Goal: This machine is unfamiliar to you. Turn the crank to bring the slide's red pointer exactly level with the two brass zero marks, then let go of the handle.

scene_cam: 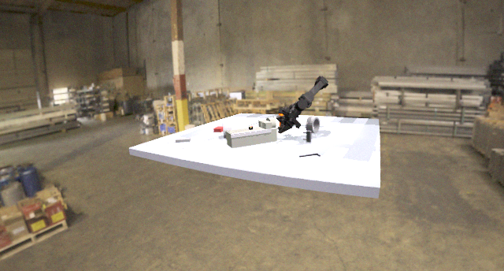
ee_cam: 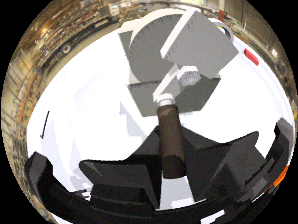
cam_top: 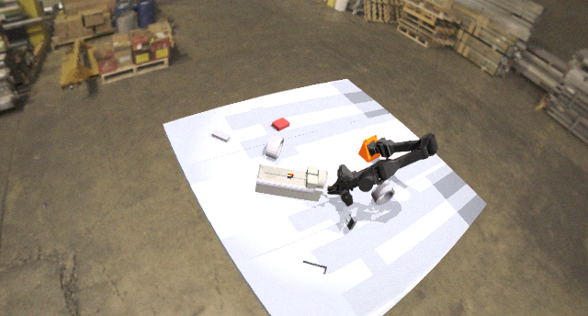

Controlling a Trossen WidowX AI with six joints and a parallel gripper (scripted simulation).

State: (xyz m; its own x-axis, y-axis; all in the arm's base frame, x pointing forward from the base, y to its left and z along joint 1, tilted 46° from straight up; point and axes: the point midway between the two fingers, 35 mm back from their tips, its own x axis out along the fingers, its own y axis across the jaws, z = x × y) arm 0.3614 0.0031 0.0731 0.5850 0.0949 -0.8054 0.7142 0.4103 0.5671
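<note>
The dark crank handle lies 10 mm behind my gripper tip, 10 mm to the left of it and 30 mm above it. From my gripper tip the other things lie so: hex key (260 mm ahead, 220 mm to the left, 30 mm below); then red pointer (100 mm ahead, 130 mm to the right, 50 mm above); then small clip (30 mm ahead, 160 mm to the left).
</note>
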